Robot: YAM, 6 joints.
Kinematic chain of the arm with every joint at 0, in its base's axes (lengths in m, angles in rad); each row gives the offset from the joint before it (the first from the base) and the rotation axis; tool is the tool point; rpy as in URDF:
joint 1: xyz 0 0 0.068 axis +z
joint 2: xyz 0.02 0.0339 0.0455 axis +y
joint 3: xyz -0.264 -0.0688 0 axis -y
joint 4: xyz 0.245 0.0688 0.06 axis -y
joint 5: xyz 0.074 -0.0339 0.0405 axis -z
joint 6: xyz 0.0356 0 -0.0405 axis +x
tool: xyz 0 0 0 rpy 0 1.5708 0
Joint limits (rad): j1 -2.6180..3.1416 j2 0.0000..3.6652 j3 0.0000..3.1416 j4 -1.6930..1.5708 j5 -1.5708..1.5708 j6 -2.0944..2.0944
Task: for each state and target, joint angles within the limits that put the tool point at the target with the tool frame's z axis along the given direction. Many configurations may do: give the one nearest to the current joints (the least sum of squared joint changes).
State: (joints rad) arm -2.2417 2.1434 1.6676 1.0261 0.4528 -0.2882
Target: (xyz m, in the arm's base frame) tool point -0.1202 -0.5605 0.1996 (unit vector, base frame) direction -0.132 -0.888 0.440
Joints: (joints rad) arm -1.7858 2.5847 1.9294 1.1119 -0.0606 -0.2882
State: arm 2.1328 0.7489 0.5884 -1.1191 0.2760 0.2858
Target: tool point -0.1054 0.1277 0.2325 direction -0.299 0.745 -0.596
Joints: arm 2.3234 0.7594 0.5373 -0.4506 0.2954 0.2858
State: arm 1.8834 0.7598 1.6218 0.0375 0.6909 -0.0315
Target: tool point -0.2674 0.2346 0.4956 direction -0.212 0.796 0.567
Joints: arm 2.4707 1.6024 1.5612 0.7502 0.5140 -0.0315
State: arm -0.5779 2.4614 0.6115 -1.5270 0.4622 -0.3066
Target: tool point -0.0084 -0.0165 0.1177 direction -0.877 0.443 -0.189
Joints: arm -0.9555 1.5942 0.1296 -1.4626 0.4782 -0.3066
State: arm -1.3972 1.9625 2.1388 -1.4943 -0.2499 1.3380
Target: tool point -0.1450 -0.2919 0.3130 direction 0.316 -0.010 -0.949
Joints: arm -2.0628 1.8592 1.8322 -1.6908 -0.2871 1.3380
